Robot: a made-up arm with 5 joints. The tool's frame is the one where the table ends. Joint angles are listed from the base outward.
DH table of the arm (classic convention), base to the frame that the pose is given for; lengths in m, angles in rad. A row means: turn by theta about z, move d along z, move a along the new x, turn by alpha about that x. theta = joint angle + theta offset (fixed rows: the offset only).
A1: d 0.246, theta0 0, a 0, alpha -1.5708
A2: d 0, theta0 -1.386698, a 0.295, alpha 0
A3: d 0, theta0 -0.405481, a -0.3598, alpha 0
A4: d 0, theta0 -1.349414, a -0.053, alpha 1.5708
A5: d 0.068, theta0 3.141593, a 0, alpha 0
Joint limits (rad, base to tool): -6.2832..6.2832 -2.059..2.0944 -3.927..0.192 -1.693..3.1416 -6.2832..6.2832
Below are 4 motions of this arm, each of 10 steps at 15 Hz.
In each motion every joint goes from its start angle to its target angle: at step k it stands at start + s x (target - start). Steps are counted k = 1, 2, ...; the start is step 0. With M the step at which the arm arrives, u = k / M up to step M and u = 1 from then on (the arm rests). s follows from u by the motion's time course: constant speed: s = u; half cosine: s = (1 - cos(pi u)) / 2; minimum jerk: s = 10 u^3 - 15 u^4 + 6 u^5.
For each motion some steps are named. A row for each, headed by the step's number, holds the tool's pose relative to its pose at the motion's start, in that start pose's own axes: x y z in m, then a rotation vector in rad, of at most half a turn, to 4 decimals.
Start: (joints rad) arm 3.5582 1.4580 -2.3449 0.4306 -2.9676
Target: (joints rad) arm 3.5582 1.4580 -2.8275 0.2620 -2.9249
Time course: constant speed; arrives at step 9
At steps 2, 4, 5, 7, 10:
2: -0.0380 0.0067 -0.0334 -0.0257 -0.1424 0.0095
4: -0.0720 0.0127 -0.0710 -0.0528 -0.2846 0.0188
5: -0.0873 0.0153 -0.0912 -0.0669 -0.3556 0.0235
7: -0.1142 0.0201 -0.1342 -0.0960 -0.4973 0.0325
10: -0.1361 0.0239 -0.1800 -0.1264 -0.6389 0.0412

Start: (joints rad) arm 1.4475 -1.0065 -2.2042 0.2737 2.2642
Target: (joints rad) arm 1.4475 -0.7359 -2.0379 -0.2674 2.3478
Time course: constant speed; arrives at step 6
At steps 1, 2, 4, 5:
1: 0.0188 0.0227 0.0219 0.0133 -0.0112 0.0139
2: 0.0385 0.0463 0.0417 0.0264 -0.0226 0.0279
4: 0.0799 0.0961 0.0747 0.0522 -0.0459 0.0557
5: 0.1015 0.1221 0.0878 0.0648 -0.0578 0.0696

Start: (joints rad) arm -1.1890 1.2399 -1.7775 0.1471 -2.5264
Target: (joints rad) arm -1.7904 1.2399 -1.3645 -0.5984 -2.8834
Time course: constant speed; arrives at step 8
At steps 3, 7, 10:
3: -0.0263 -0.1391 0.0033 0.0195 -0.1572 0.0693
7: -0.0071 -0.3118 -0.0204 0.1149 -0.3713 0.1456
10: 0.0064 -0.3500 -0.0305 0.1514 -0.4228 0.1620

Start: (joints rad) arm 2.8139 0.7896 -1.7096 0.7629 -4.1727
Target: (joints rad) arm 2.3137 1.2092 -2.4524 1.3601 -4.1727
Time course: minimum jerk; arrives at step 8
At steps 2, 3, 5, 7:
2: 0.0240 -0.0248 0.0029 -0.0205 0.0209 0.0513
3: 0.0684 -0.0617 0.0070 -0.0562 0.0528 0.1367
5: 0.2060 -0.1292 0.0128 -0.1577 0.1189 0.3625
7: 0.2941 -0.1459 0.0128 -0.2209 0.1452 0.4935

